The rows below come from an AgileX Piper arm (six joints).
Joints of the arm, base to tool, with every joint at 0 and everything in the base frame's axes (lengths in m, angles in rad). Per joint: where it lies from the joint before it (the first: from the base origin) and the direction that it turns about. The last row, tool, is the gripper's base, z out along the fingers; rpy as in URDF.
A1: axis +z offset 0 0 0.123
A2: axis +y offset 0 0 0
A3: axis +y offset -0.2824 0 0.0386
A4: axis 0.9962 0 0.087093 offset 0.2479 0 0.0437
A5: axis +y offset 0 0 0
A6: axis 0.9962 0 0.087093 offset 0.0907 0 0.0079
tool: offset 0 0 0 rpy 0 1.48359 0
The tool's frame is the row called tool.
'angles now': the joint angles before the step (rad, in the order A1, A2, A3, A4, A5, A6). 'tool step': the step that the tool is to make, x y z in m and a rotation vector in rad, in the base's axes. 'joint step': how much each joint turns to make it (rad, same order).
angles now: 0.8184, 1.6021, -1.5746, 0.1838, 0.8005, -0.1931
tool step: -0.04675, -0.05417, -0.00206, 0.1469, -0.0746, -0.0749
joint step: 0.0000, -0.2914, 0.3542, 0.0018, -0.2313, 0.0542
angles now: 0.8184, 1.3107, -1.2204, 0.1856, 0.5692, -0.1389
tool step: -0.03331, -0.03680, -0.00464, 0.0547, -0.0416, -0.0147
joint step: 0.0000, -0.1899, 0.1831, 0.0020, -0.0632, 0.0059
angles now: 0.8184, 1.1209, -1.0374, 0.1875, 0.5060, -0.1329
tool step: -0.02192, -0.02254, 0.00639, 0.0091, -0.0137, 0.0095
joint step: 0.0000, -0.1127, 0.0456, -0.0034, 0.0520, -0.0001
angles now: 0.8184, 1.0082, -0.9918, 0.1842, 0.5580, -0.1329
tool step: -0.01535, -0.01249, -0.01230, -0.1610, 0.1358, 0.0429
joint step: -0.0001, -0.0288, 0.0000, -0.0071, 0.2431, -0.0002
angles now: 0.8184, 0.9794, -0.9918, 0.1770, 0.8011, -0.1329
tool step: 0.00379, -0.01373, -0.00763, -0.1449, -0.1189, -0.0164
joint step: 0.0000, -0.0251, 0.0320, -0.1865, 0.0177, -0.0001
